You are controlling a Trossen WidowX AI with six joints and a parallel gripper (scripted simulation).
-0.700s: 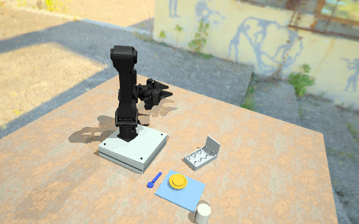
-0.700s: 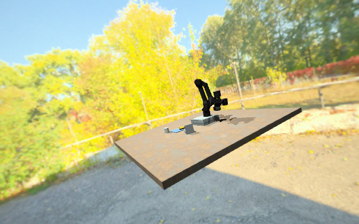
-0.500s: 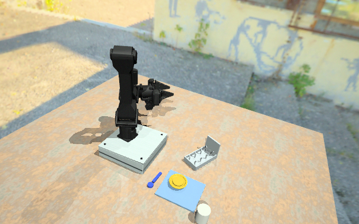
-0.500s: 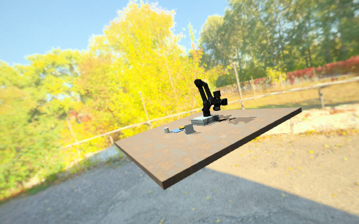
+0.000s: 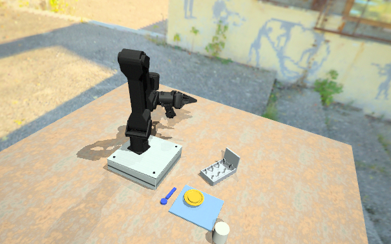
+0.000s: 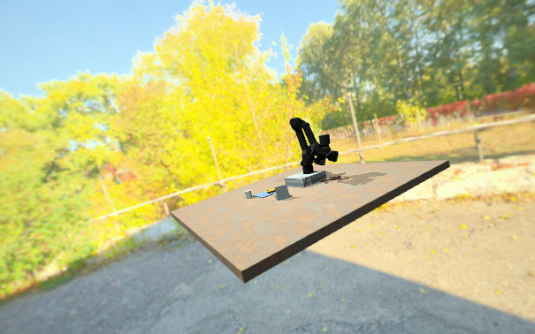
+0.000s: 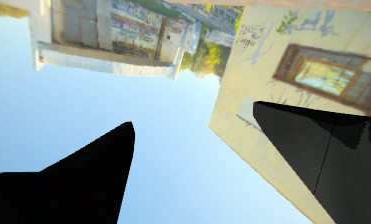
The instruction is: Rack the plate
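Now: gripper tip 31 cm to the left of the yellow plate, 21 cm short of it and 18 cm above it. Round my gripper tip: grey dish rack (22 cm ahead, 17 cm below, 14 cm to the right); blue spoon (36 cm to the right, 19 cm below, 13 cm ahead); light blue mat (33 cm to the right, 24 cm ahead, 19 cm below).
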